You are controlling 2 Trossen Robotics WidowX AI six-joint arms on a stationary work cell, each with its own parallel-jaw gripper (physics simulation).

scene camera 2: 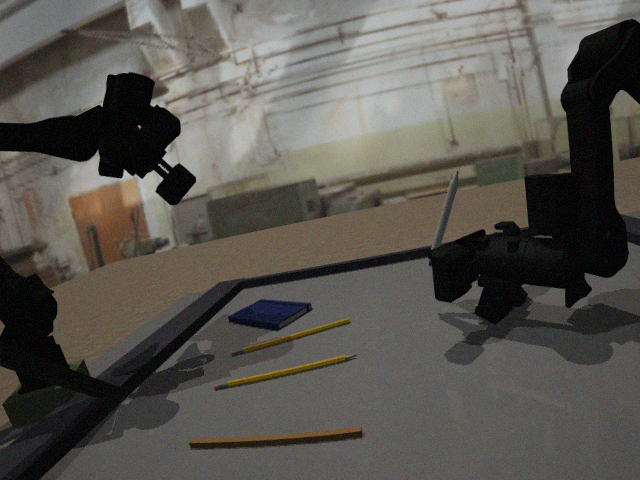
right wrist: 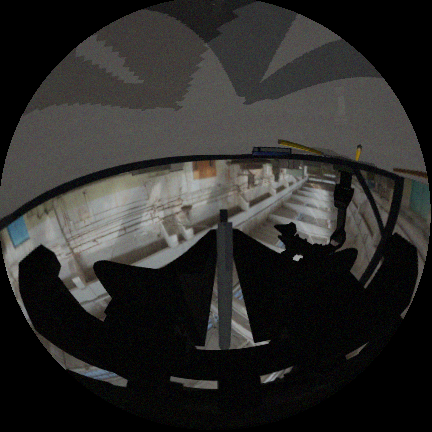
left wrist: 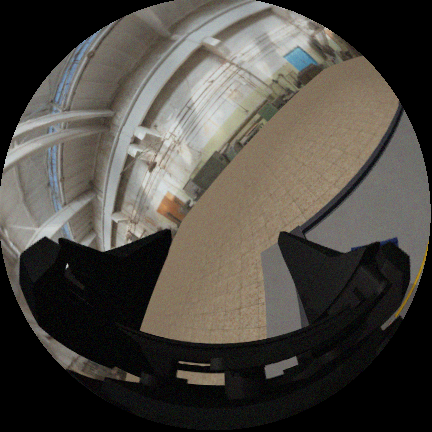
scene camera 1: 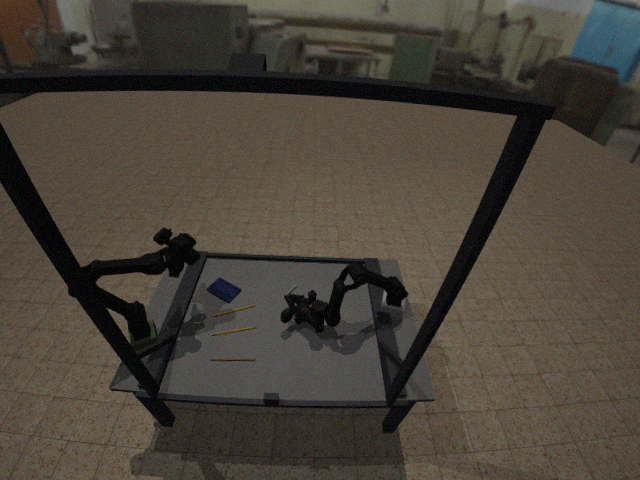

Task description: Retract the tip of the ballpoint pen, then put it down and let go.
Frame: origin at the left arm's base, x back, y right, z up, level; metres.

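Where they show: left gripper, fingertip midpoint: point(scene camera 2: 160, 164) point(right wrist: 275, 230) point(left wrist: 226, 236); right gripper, fingertip midpoint: point(scene camera 2: 431, 253) point(right wrist: 223, 234) point(scene camera 1: 285, 294); left arm's base, link origin: point(right wrist: 345, 171) point(scene camera 1: 141, 332); right arm's base, link origin: point(scene camera 1: 393, 300).
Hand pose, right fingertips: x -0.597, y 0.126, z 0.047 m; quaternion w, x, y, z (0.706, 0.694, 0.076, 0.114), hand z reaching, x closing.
Observation:
Things, the pixels of their top centre, and the offset from my right fingertips. Level surfaces: height alone.
- blue notebook, top centre: point(scene camera 2: 268, 310) point(right wrist: 268, 153) point(scene camera 1: 223, 289) dx +0.217, dy -0.223, dz -0.075 m
- orange-brown stick, top centre: point(scene camera 2: 269, 437) point(scene camera 1: 232, 359) dx +0.302, dy +0.136, dz -0.080 m
- grey table, surface height: dz -0.087 m
The grey ballpoint pen point(scene camera 1: 293, 289) point(scene camera 2: 444, 217) point(right wrist: 225, 295) is held between the fingers of my right gripper point(scene camera 1: 287, 298) point(scene camera 2: 435, 252) point(right wrist: 223, 234), which is shut on it above the table. In scene camera 2 the pen stands up steeply from the fingertips, its tapered end at the top. In the right wrist view its short dark end sticks out past the fingertips. Whether the writing tip is out is too small to tell. My left gripper point(scene camera 1: 185, 263) point(scene camera 2: 144, 180) point(left wrist: 226, 236) is open and empty, high above the table's left edge in scene camera 1.
A blue notebook point(scene camera 1: 223, 289) point(scene camera 2: 269, 314), two yellow pencils point(scene camera 1: 235, 310) point(scene camera 2: 289, 370) and an orange-brown stick point(scene camera 1: 232, 359) point(scene camera 2: 276, 438) lie on the left part of the grey table point(scene camera 1: 310, 374) point(scene camera 2: 413, 403). Dark frame posts point(scene camera 1: 465, 248) rise around the table.

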